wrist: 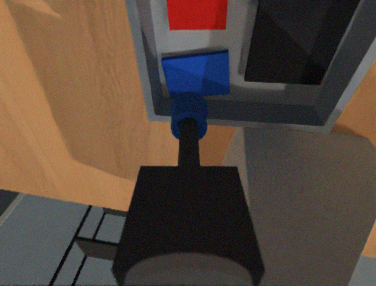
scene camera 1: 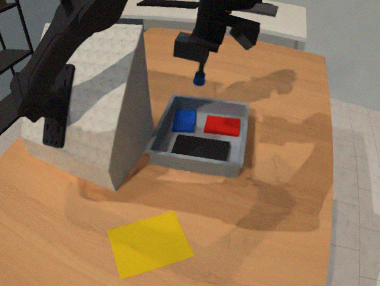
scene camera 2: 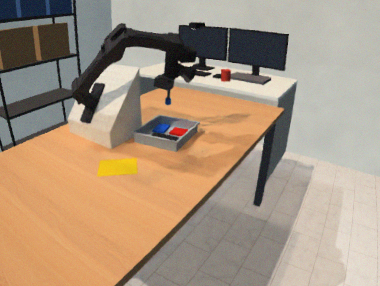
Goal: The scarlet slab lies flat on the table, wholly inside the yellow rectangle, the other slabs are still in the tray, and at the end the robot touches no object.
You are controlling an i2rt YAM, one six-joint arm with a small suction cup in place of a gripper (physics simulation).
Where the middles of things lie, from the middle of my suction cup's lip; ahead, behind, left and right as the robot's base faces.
The grey tray [scene camera 1: 159,148] is 13 cm below my suction cup, 5 cm to the right of it and 2 cm ahead of it. Round my suction cup: yellow rectangle [scene camera 1: 158,241] 37 cm to the right, 15 cm below, 1 cm ahead; then black slab [scene camera 1: 186,145] 15 cm below, 10 cm to the right, 3 cm ahead; then blue slab [wrist: 206,74] 15 cm below, 4 cm behind.
